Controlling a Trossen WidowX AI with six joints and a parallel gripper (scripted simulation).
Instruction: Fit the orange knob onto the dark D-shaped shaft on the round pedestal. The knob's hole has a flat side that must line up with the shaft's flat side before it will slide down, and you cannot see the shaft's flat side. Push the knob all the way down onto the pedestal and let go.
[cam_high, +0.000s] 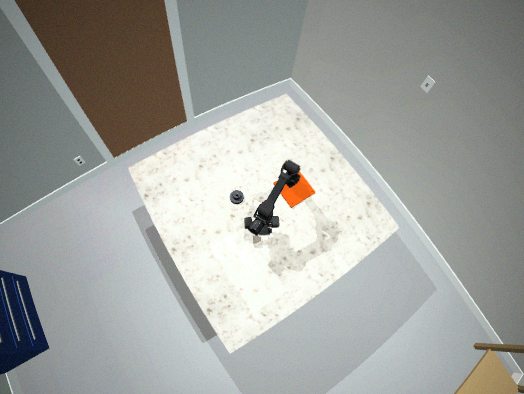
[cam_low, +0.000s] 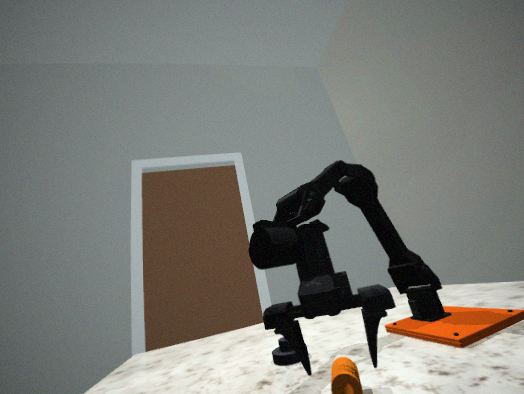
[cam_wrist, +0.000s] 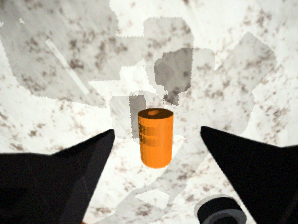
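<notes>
Now: the orange knob 1 cm behind my gripper tip, 1 cm to the right of it and 2 cm below it. Also, from my gripper tip: round pedestal: 2 cm ahead, 24 cm to the right, 1 cm below.
</notes>
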